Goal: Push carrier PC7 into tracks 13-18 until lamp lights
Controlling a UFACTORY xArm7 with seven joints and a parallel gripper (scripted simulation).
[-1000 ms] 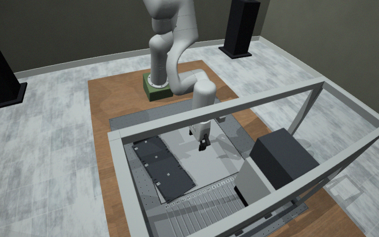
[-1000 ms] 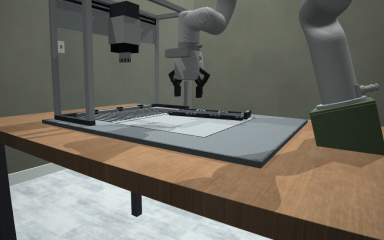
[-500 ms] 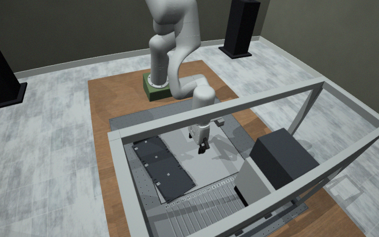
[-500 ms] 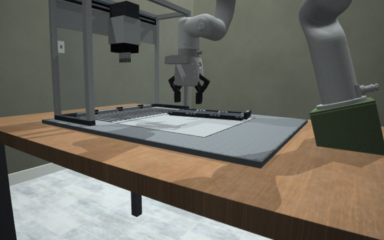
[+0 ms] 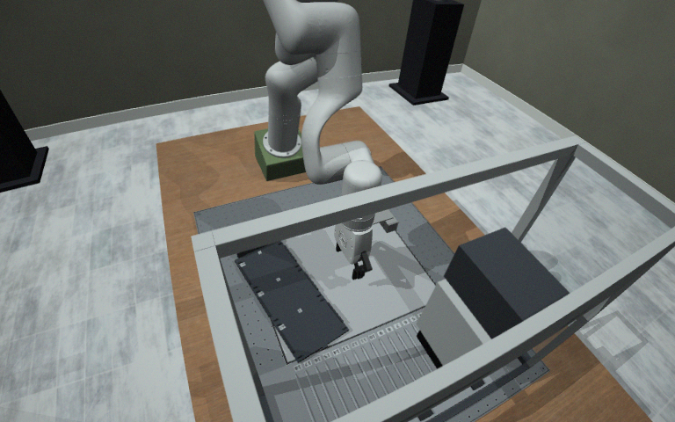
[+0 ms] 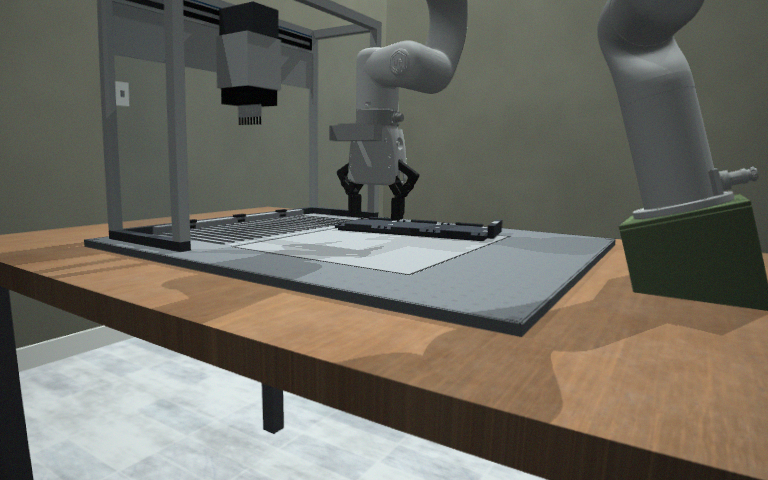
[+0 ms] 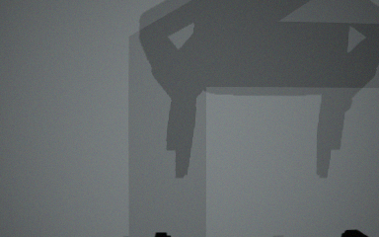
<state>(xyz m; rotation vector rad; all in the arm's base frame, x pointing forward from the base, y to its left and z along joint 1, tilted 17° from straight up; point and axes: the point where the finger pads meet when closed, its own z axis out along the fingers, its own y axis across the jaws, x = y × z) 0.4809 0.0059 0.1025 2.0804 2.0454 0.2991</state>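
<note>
The carrier PC7 is 170 mm to the right of my hand and 40 mm below it.
</note>
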